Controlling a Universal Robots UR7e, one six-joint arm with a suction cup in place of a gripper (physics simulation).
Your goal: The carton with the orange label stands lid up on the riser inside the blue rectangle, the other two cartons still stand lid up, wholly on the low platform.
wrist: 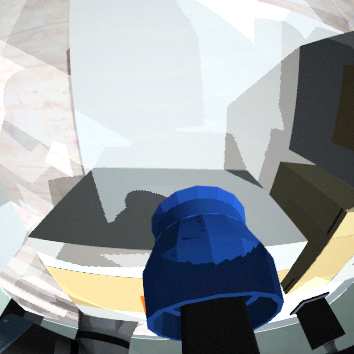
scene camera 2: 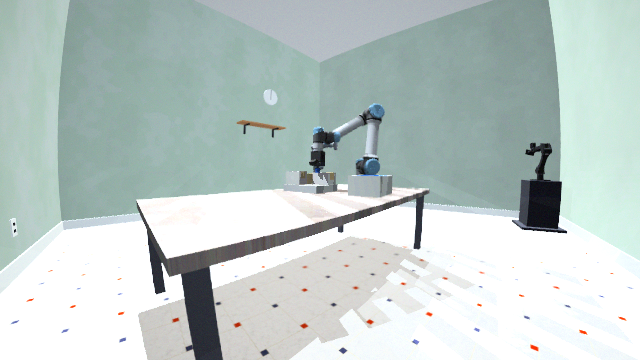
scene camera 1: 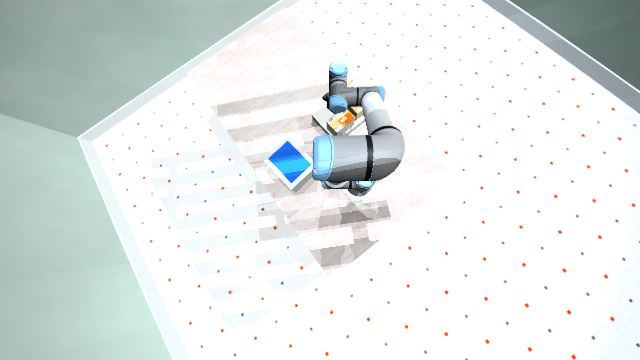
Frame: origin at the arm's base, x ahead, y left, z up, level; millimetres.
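Seen in the pictures: hand at its tool point: (wrist: pixel 198 224) (scene camera 2: pixel 317 172).
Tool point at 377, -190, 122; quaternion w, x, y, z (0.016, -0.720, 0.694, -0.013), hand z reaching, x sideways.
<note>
Pixels of each thing's top centre, then the offset from my tool point to it, as dx, dy, dz. "spot": a spot on its surface instead.
- carton with the orange label, top centre: (wrist: pixel 167 298) (scene camera 1: pixel 340 119) (scene camera 2: pixel 324 172) -59, +17, +1
- low platform at its top centre: (wrist: pixel 262 154) (scene camera 1: pixel 343 112) (scene camera 2: pixel 310 184) -5, -69, -84
- third carton at its top centre: (scene camera 1: pixel 361 101) -65, -147, -7
- riser with the blue rectangle, top centre: (scene camera 1: pixel 289 161) (scene camera 2: pixel 371 175) -23, +389, -12
- white block at a spot on its surface: (scene camera 2: pixel 369 184) spot: +103, +423, -62
The carton with the orange label (scene camera 1: pixel 342 120) (scene camera 2: pixel 318 178) stands among the other cartons on the low platform (scene camera 2: pixel 304 188). In the wrist view its grey lid (wrist: pixel 267 218) lies right under the blue suction cup (wrist: pixel 198 207) (scene camera 2: pixel 316 169), which presses on it. A second carton (scene camera 1: pixel 322 117) (scene camera 2: pixel 295 176) stands to one side and a third carton (scene camera 1: pixel 357 110) (scene camera 2: pixel 331 177) (wrist: pixel 312 214) to the other, both lid up. The riser with the blue rectangle (scene camera 1: pixel 290 161) stands beside the arm's base and has nothing on it.
The riser shows as a white block (scene camera 2: pixel 369 184) in front of the arm's base (scene camera 2: pixel 366 166). The arm's big elbow (scene camera 1: pixel 358 156) hangs over the table between riser and platform. A black camera stand (scene camera 2: pixel 540 203) is on the floor, far from the table.
</note>
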